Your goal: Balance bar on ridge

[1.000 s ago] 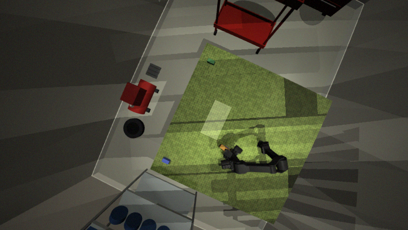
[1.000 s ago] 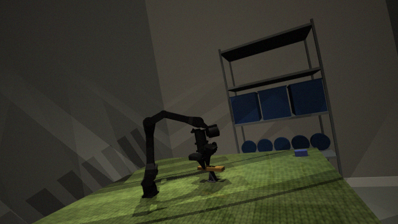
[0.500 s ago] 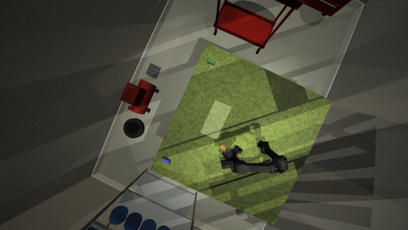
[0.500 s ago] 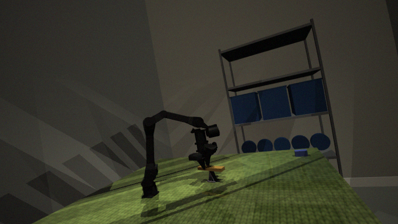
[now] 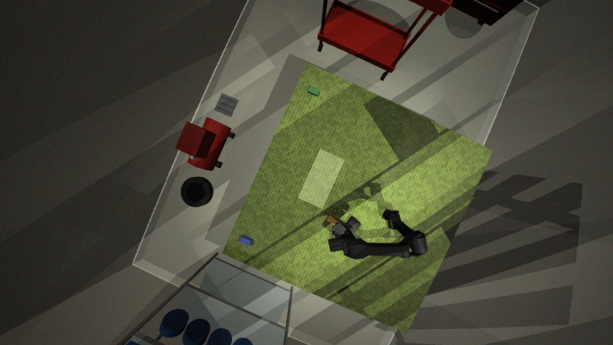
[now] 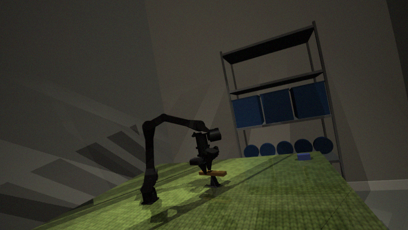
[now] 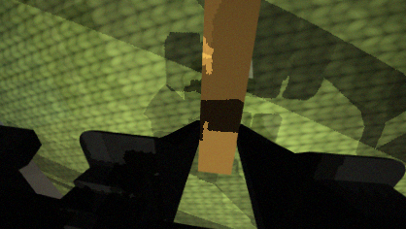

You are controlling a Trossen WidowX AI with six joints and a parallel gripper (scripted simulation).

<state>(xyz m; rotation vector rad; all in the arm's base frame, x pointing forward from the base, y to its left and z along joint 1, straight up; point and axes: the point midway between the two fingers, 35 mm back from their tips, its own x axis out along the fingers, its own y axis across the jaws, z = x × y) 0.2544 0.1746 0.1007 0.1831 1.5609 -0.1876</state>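
The bar is 3 cm ahead of my gripper tip and 1 cm to the right of it. Also, from my gripper tip: green block: 67 cm to the right, 49 cm ahead, 6 cm below; small blue block: 49 cm ahead, 33 cm to the left, 5 cm below.
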